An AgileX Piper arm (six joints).
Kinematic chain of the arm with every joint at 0, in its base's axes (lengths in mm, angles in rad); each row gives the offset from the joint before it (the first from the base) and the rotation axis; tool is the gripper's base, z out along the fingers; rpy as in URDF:
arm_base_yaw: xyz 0 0 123 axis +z
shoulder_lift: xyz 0 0 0 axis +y
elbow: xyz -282.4 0 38.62 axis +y
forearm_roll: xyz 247.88 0 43.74 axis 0.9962 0 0.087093
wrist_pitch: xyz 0 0 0 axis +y
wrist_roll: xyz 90.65 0 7.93 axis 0.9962 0 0.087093
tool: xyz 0 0 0 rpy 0 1.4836 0
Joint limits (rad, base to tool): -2.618..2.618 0..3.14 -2.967..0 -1.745..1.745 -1.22..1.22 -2.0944..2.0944
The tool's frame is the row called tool.
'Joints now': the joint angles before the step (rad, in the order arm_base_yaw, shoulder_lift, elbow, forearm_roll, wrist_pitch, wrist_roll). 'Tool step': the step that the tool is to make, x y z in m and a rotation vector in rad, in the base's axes. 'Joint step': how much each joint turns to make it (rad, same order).
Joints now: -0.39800, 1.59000, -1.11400, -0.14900, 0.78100, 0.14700
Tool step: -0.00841, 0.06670, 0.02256, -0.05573, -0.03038, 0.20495
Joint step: 0.21499, -0.13401, 0.06401, -0.05799, 0.02900, 0.02798
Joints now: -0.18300, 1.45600, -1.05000, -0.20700, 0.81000, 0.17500
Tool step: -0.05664, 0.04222, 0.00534, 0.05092, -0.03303, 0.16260
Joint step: 0.10798, -0.24000, 0.19301, 0.10301, 0.00997, -0.09703
